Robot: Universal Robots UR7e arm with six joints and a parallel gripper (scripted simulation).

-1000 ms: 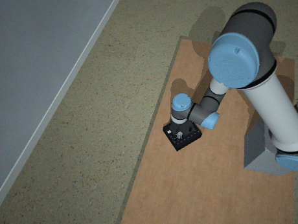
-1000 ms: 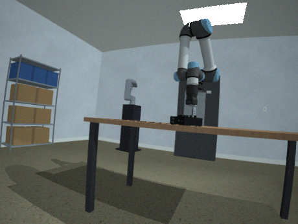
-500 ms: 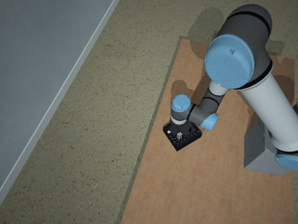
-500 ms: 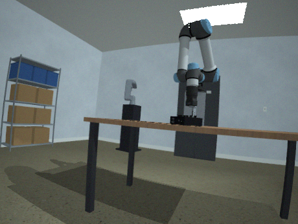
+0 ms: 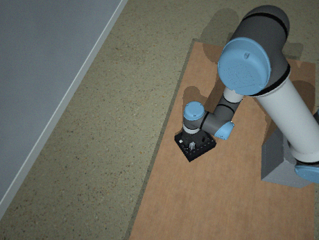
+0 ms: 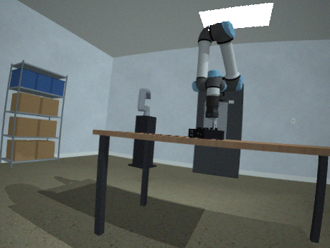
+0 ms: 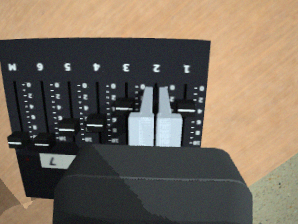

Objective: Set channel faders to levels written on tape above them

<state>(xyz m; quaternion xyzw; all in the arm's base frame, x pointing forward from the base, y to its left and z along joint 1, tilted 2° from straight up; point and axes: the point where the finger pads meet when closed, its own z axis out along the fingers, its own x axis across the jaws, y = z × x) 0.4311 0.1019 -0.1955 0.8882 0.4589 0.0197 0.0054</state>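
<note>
My hand is 2 cm short of the channel 1 cap, 2 cm to the right of it and 1 cm above it. The rest, counted from my hand: channel 5 cap 2 cm behind, 7 cm to the right, 1 cm below; then channel 3 cap 1 cm behind, 2 cm to the right, 1 cm below; then channel 4 cap 1 cm behind, 5 cm to the right, 1 cm below.
</note>
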